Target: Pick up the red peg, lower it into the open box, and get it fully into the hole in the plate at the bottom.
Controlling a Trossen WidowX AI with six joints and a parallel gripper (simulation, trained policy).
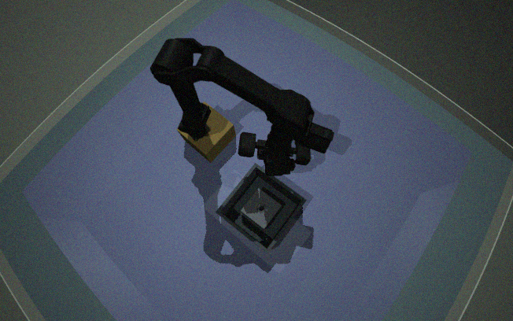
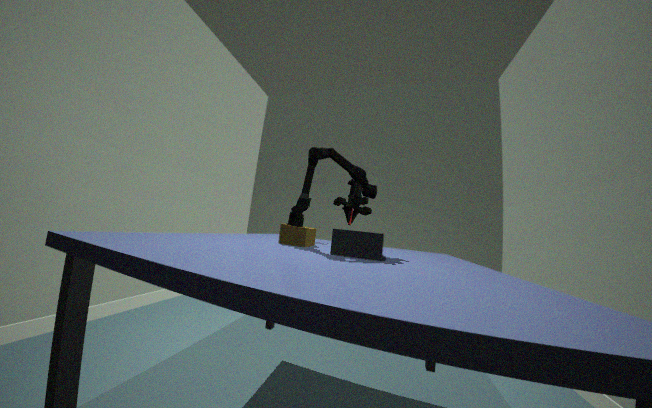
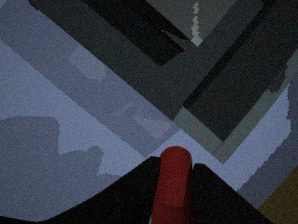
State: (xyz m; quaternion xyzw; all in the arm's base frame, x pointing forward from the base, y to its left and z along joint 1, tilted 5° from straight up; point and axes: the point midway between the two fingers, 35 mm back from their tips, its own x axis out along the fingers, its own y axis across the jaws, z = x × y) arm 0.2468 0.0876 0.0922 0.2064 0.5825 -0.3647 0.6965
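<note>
My gripper tip is 8 cm short of the plate, 10 cm to the left of it and 9 cm above it. The rest, counted from my gripper tip: red peg: 1 cm to the left, 3 cm above; dark box: 8 cm ahead, 10 cm to the right, 11 cm below.
</note>
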